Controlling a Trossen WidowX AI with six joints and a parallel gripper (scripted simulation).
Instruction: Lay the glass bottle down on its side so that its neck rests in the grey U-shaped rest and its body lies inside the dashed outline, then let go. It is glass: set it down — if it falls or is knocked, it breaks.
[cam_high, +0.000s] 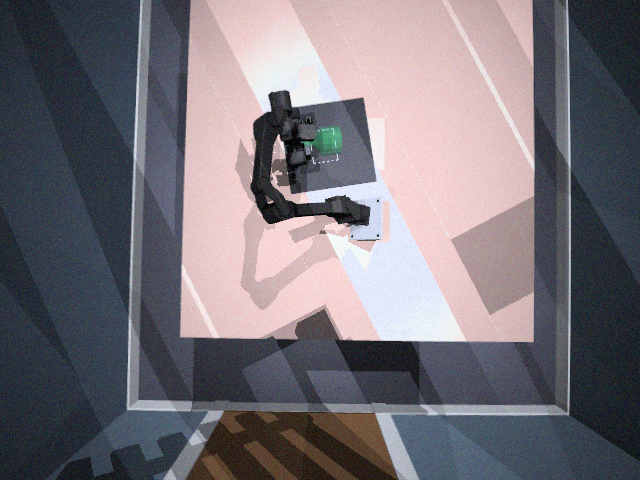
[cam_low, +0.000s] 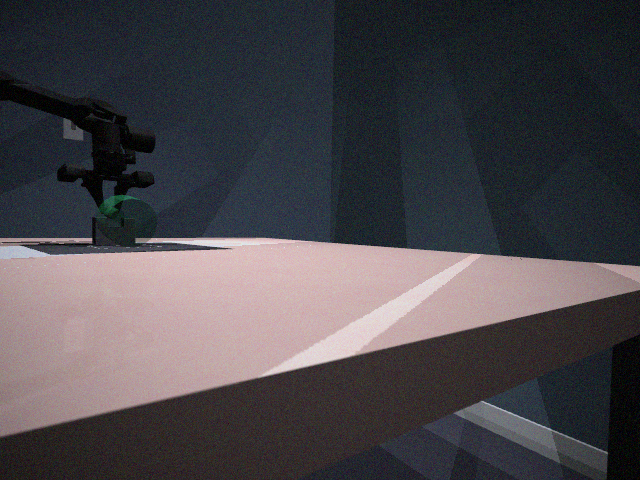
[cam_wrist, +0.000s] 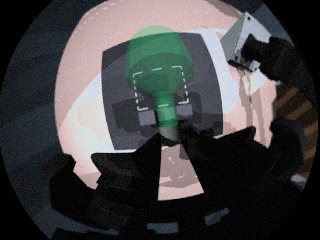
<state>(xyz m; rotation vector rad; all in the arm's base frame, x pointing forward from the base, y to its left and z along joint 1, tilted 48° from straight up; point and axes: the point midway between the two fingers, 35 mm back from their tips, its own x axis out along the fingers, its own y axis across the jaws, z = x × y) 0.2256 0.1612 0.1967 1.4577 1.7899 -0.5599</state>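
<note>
Now: gripper tip 5 cm to the left of the green glass bottle and 1 cm short of it. The rest, counted from my gripper tip: dark mat 10 cm to the right, 7 cm below, 3 cm ahead.
</note>
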